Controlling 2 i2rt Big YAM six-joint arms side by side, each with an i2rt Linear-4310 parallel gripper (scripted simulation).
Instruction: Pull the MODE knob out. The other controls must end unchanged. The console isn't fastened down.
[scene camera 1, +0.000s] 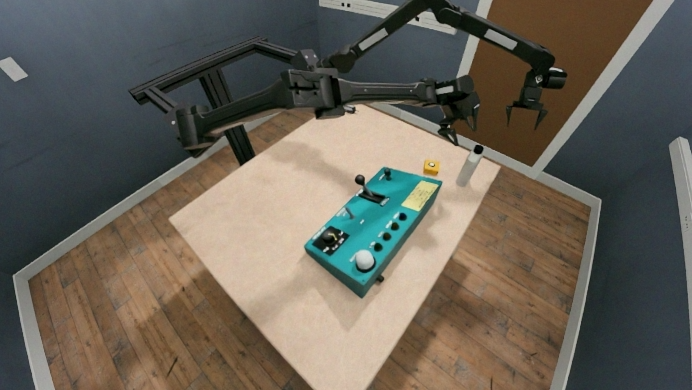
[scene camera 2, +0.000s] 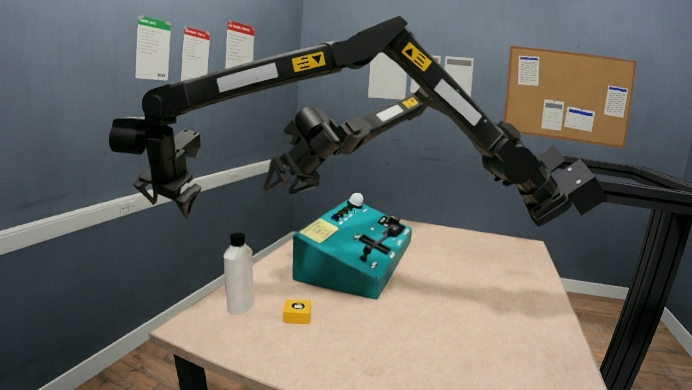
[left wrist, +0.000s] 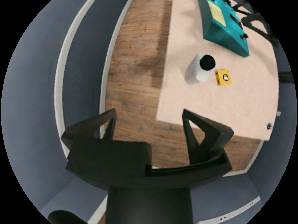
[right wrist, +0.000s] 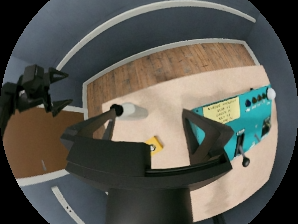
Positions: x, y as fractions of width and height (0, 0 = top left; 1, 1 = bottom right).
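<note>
The left gripper appears in scene camera 2 (scene camera 2: 0.25, 0.54) and in the left wrist view (left wrist: 0.50, 0.50), while the right gripper (scene camera 2: 0.40, 0.49) can also be seen in the right wrist view (right wrist: 0.50, 0.50). The scene includes a teal console (scene camera 1: 0.50, 0.64) (scene camera 2: 0.47, 0.65), visible from both of those cameras, and a white bottle (scene camera 2: 0.34, 0.68).
</note>
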